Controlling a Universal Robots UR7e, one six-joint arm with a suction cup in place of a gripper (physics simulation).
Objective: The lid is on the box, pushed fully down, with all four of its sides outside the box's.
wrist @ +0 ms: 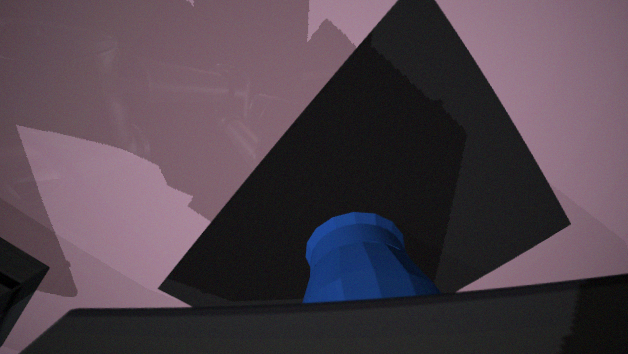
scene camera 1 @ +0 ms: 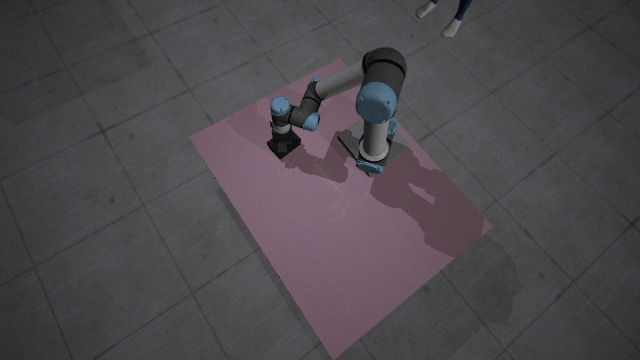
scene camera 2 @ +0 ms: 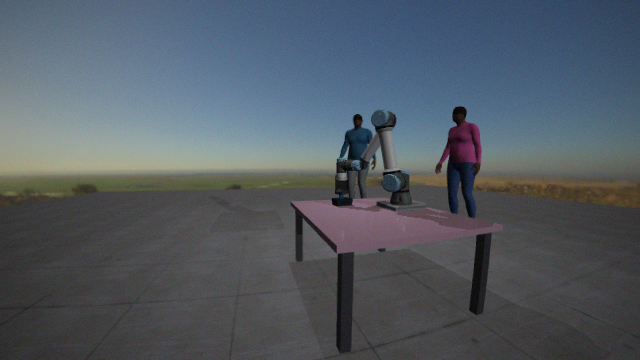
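Seen in the pictures: end effector, tool point: (wrist: 349, 230) (scene camera 2: 341, 200); arm's base, origin of the base link: (scene camera 2: 400, 203).
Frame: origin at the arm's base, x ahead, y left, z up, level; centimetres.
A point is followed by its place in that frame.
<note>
The dark, almost black lid (scene camera 1: 292, 143) @[x 32.2, y -22.4, z 1.6 cm] (wrist: 375, 150) @[x 37.9, y -23.0, z 1.6 cm] shows from above in the wrist view, its far corner cut off by the frame's top. My gripper's blue suction cup (scene camera 2: 342, 196) (wrist: 357, 255) is down on the lid's top, with suction on. In scene camera 2, a low black block (scene camera 2: 342, 202) @[x 36.2, y -21.0, z -0.8 cm] shows under the cup at the far left of the table. Lid and box cannot be told apart there. The box does not show separately, and how far down the lid sits and whether its four sides are outside the box's cannot be seen.
The pink table top (scene camera 1: 320, 260) @[x 53.0, y 27.7, z -3.6 cm] (scene camera 2: 395, 225) @[x 33.0, y 41.2, z -3.6 cm] carries my arm's grey base plate (scene camera 1: 350, 141) @[x 8.2, y -8.3, z -0.3 cm] (scene camera 2: 417, 205) @[x -5.8, y 10.7, z -0.4 cm], right of the lid. A dark angular corner (wrist: 30, 265) @[x 11.1, y -13.9, z -3.0 cm] shows at the wrist view's left edge. Two people (scene camera 2: 358, 142) (scene camera 2: 464, 142) stand behind the table.
</note>
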